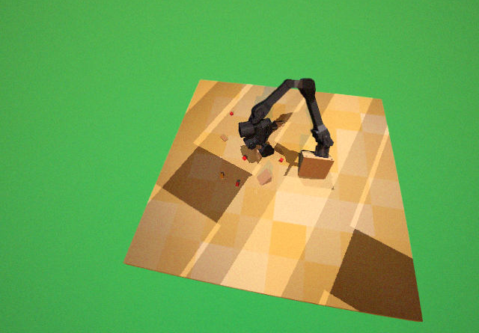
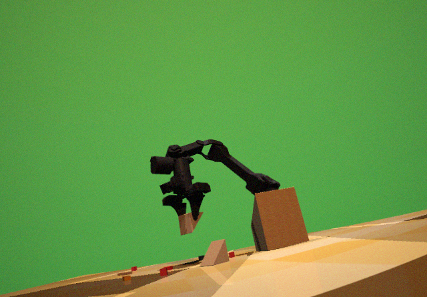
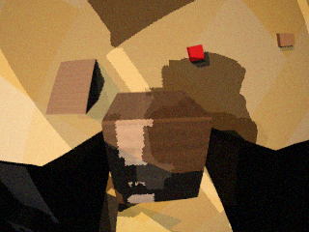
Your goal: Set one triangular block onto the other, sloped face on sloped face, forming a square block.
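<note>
Now: the tan triangular block 6 cm behind my gripper tip, 8 cm to the left of it and 12 cm below it. Round my gripper tip: orange piece: 17 cm ahead, 13 cm to the left, 13 cm below; small brown block: 25 cm ahead, 12 cm to the right, 13 cm below.
</note>
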